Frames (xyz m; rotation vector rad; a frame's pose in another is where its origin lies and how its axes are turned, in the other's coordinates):
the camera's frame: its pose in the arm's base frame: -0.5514 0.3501 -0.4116 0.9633 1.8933 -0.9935
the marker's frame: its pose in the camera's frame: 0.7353 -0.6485 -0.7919 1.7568 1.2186 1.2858
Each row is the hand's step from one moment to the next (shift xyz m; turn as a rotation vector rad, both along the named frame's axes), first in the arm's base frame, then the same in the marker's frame.
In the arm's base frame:
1: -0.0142 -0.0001 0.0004 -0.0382 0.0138 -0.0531
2: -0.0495 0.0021 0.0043 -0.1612 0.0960 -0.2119
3: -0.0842 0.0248 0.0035 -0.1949 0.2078 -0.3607
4: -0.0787 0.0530 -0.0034 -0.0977 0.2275 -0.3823
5: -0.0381 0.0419 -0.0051 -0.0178 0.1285 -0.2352
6: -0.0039 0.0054 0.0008 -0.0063 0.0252 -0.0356
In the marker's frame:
1: -0.0125 0.0027 0.0061 -0.0059 0.0231 0.0625
2: -0.0448 0.0060 0.0207 -0.0273 0.0595 0.2753
3: -0.0725 -0.0057 0.0493 0.0265 0.0483 0.4563
4: -0.0618 -0.0269 0.0669 0.1231 0.0233 0.4379
5: -0.0268 -0.0249 0.0436 0.1114 0.0155 0.2439
6: -0.0033 -0.0041 0.0041 0.0143 -0.0018 0.0417

